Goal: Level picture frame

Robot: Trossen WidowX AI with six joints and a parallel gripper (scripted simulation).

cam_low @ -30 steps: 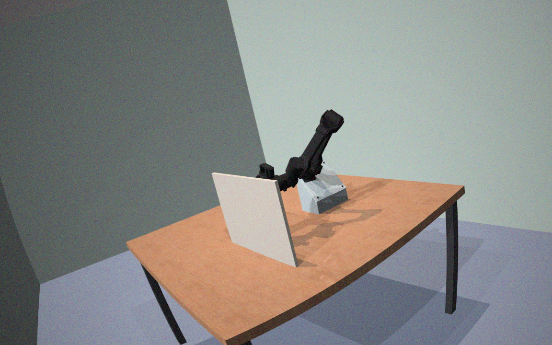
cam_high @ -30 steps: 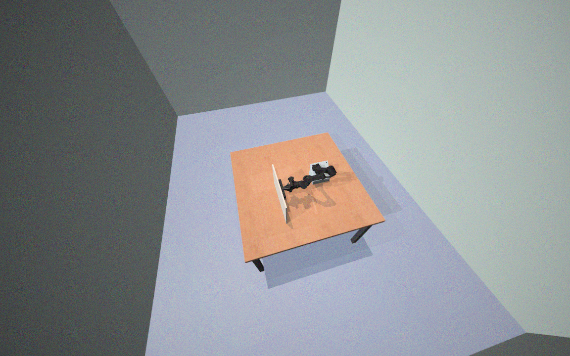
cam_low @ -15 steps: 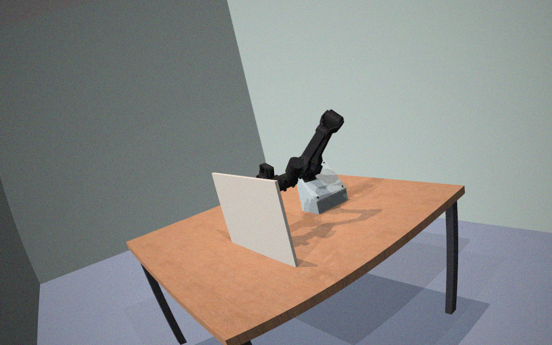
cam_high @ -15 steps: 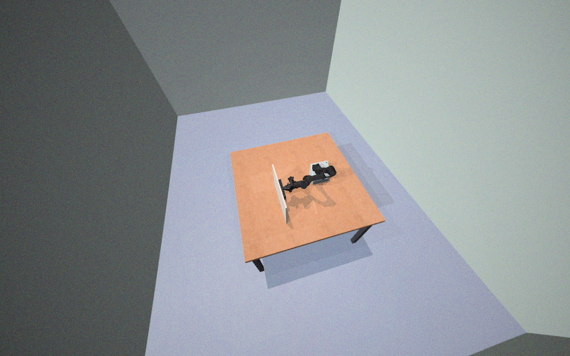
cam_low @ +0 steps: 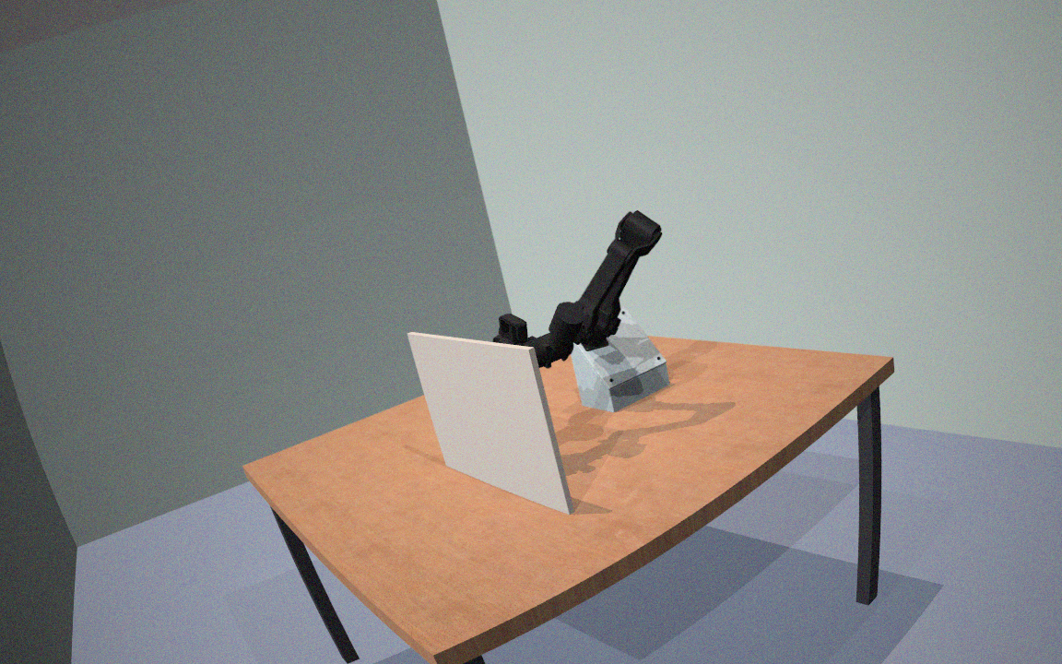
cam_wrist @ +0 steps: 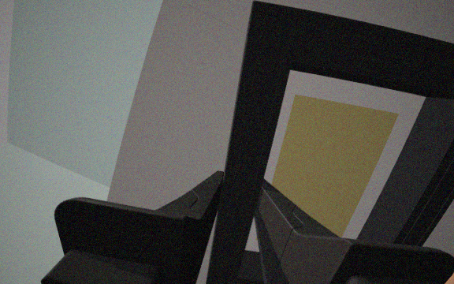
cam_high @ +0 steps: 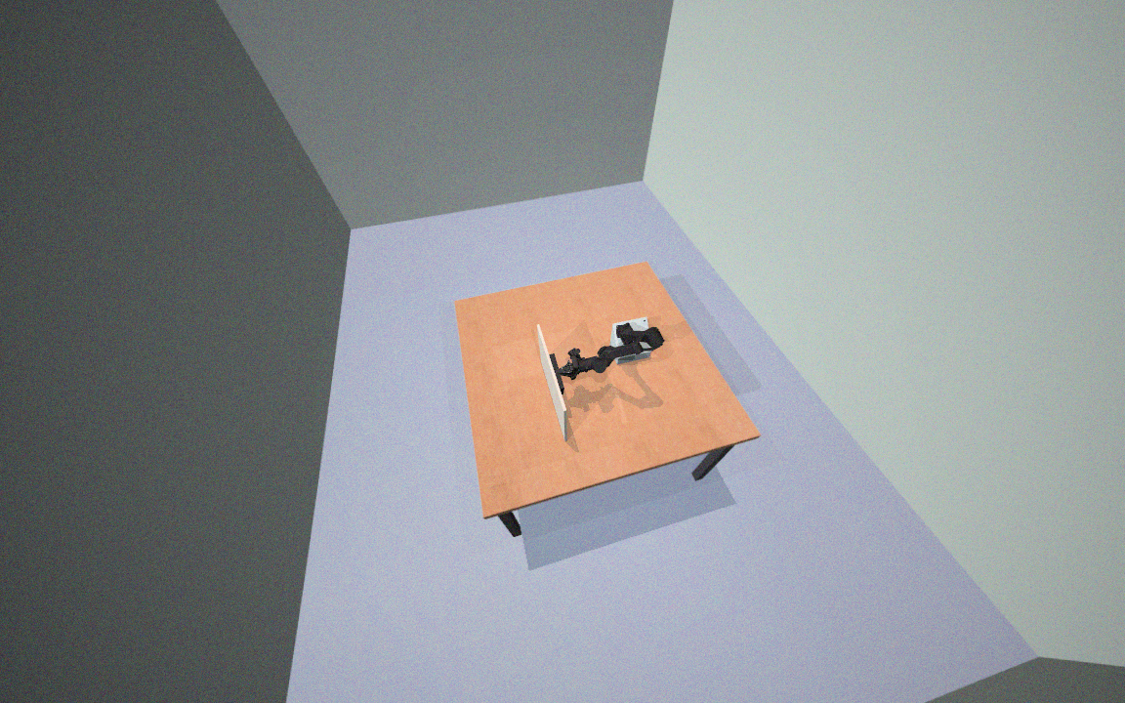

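Now: gripper tip 2 cm to the left of the picture frame and 5 cm above it. The rest, counted from my gripper tip: wall panel: 1 cm ahead, 8 cm below.
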